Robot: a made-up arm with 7 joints.
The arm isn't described. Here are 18 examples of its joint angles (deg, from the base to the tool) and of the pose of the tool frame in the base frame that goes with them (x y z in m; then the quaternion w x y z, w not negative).
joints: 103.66 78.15 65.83 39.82 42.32 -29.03 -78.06
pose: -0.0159 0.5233 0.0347 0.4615 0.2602 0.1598 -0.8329
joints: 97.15 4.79 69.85 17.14 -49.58 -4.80 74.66
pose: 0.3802 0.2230 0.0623 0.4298 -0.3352 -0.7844 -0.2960
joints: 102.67 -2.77 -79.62 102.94 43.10 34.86 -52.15
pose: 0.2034 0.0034 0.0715 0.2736 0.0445 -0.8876 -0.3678
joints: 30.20 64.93 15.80 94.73 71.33 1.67 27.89
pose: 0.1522 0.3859 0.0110 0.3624 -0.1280 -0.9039 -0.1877
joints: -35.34 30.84 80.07 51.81 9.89 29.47 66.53
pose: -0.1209 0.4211 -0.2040 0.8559 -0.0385 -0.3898 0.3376
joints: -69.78 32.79 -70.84 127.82 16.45 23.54 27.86
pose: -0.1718 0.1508 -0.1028 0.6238 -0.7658 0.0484 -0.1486
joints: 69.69 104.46 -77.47 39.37 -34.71 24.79 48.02
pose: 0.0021 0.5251 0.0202 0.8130 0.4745 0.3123 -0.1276
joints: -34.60 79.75 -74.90 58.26 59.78 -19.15 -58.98
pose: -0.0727 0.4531 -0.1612 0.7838 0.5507 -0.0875 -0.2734
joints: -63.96 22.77 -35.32 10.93 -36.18 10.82 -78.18
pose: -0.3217 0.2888 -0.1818 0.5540 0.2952 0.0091 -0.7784
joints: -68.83 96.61 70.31 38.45 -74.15 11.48 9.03
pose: 0.1276 0.5039 0.0173 0.3871 0.7269 0.2612 -0.5035
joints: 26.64 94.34 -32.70 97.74 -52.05 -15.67 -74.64
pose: 0.1329 0.3899 0.0010 0.1914 -0.5095 0.6863 0.4825
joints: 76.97 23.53 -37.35 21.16 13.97 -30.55 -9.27
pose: 0.3665 0.2765 -0.0427 0.4512 0.2362 -0.8554 -0.0947
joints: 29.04 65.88 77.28 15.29 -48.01 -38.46 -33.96
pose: 0.0685 0.5228 -0.1063 0.3044 0.7548 -0.5060 0.2856
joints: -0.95 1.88 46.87 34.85 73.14 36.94 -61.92
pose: 0.0498 0.2228 -0.3691 0.6327 0.0168 0.2779 0.7226
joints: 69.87 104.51 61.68 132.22 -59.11 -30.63 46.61
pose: -0.1044 0.2795 0.0918 0.0766 -0.9890 -0.1261 0.0113
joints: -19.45 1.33 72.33 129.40 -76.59 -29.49 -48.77
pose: -0.0216 0.2600 -0.1618 0.0330 0.8818 -0.4096 -0.2314
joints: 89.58 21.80 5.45 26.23 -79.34 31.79 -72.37
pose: 0.3522 0.2982 0.0603 0.1005 0.9091 -0.3471 0.2073
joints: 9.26 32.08 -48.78 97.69 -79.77 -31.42 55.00
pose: 0.1332 0.1849 -0.2364 0.0726 0.0965 -0.1380 -0.9830
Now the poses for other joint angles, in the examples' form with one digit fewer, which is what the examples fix.
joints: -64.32 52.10 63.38 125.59 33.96 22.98 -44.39
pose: 0.003 0.349 -0.057 0.596 0.556 -0.578 0.038
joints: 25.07 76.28 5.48 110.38 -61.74 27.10 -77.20
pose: 0.136 0.351 0.024 0.453 -0.763 0.461 -0.015
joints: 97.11 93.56 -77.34 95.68 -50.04 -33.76 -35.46
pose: 0.119 0.398 0.046 0.091 -0.574 0.536 0.612
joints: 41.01 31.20 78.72 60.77 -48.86 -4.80 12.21
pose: 0.158 0.423 -0.145 0.579 0.522 -0.553 0.295
